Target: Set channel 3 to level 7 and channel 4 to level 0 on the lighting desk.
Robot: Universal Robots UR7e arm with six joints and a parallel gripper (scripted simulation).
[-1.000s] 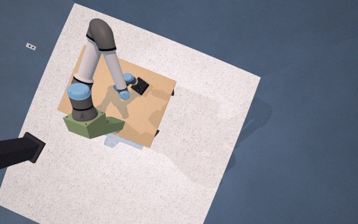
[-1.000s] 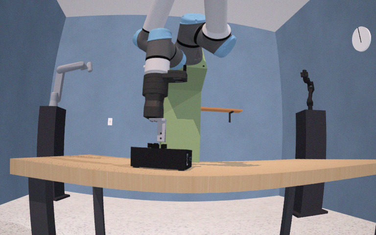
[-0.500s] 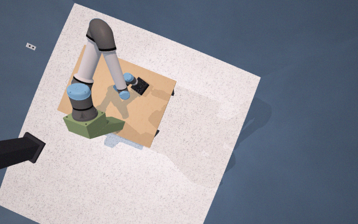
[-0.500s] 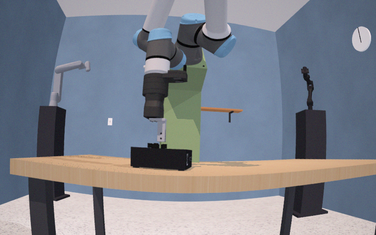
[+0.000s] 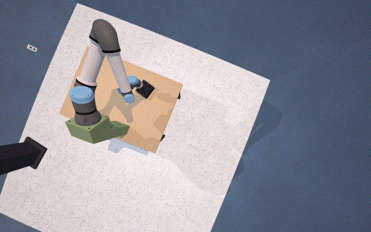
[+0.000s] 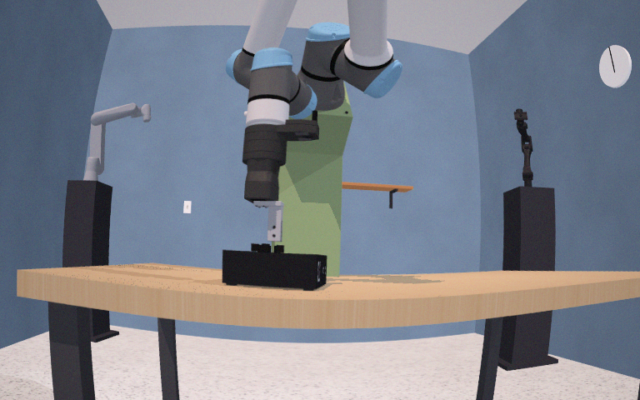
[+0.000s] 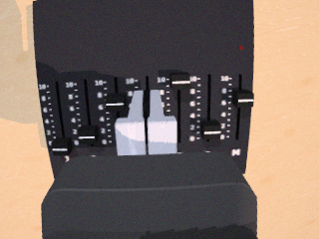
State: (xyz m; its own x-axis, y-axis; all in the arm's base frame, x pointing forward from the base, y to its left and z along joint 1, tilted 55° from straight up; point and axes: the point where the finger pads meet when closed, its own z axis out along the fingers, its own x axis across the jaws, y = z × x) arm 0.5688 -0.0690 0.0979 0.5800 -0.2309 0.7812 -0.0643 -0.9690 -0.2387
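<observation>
Now: the channel 4 cap 2 cm to the right of my hand and 3 cm below it. Round my hand: channel 5 cap 2 cm ahead, 1 cm to the left, 3 cm below; then channel 2 cap 5 cm behind, 2 cm to the right, 3 cm below; then channel 3 cap 2 cm behind, 3 cm below.
</observation>
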